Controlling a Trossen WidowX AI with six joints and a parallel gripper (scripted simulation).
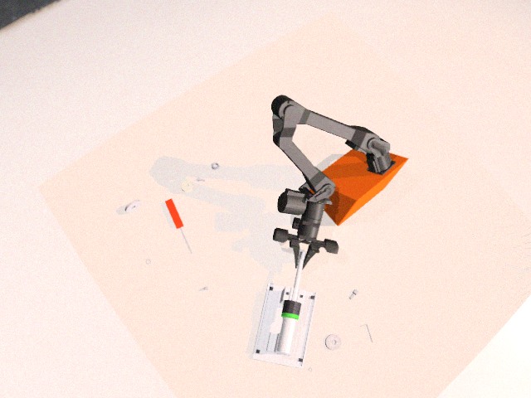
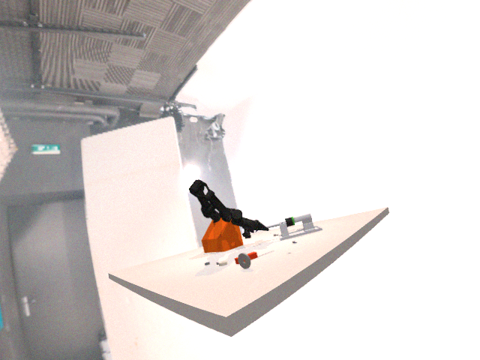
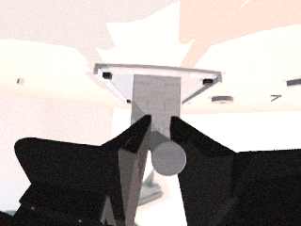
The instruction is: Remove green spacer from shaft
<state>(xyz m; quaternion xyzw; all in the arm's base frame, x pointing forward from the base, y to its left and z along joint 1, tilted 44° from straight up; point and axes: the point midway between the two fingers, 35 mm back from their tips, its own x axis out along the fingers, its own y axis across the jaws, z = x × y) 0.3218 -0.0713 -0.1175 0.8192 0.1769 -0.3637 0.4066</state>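
My gripper tip is 4 cm short of the shaft, 3 cm to the right of it and 2 cm below it. From my gripper tip the other things lie so: bolt: 9 cm behind, 17 cm to the left, 6 cm below; green spacer: 12 cm ahead, 8 cm to the left, 2 cm above.
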